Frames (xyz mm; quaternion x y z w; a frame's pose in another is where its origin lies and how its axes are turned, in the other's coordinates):
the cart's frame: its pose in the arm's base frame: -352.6 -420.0 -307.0 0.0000 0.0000 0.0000 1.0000
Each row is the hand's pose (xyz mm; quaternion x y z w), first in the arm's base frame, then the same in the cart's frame.
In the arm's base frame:
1: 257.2 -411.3 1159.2 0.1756 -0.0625 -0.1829 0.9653
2: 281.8 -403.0 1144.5 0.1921 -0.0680 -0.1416 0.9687
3: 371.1 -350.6 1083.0 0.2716 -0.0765 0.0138 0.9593
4: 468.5 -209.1 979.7 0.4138 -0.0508 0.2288 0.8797
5: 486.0 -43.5 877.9 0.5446 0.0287 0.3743 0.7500
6: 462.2 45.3 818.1 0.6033 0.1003 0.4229 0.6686
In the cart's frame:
1: 609.8 8.7 1466.2 0.1756 -0.0625 -0.1829 0.9653
2: 634.4 17.0 1451.5 0.1921 -0.0680 -0.1416 0.9687
3: 723.7 69.4 1390.0 0.2716 -0.0765 0.0138 0.9593
4: 821.1 210.9 1286.7 0.4138 -0.0508 0.2288 0.8797
5: 838.6 376.5 1184.9 0.5446 0.0287 0.3743 0.7500
6: 814.8 465.3 1125.1 0.6033 0.1003 0.4229 0.6686

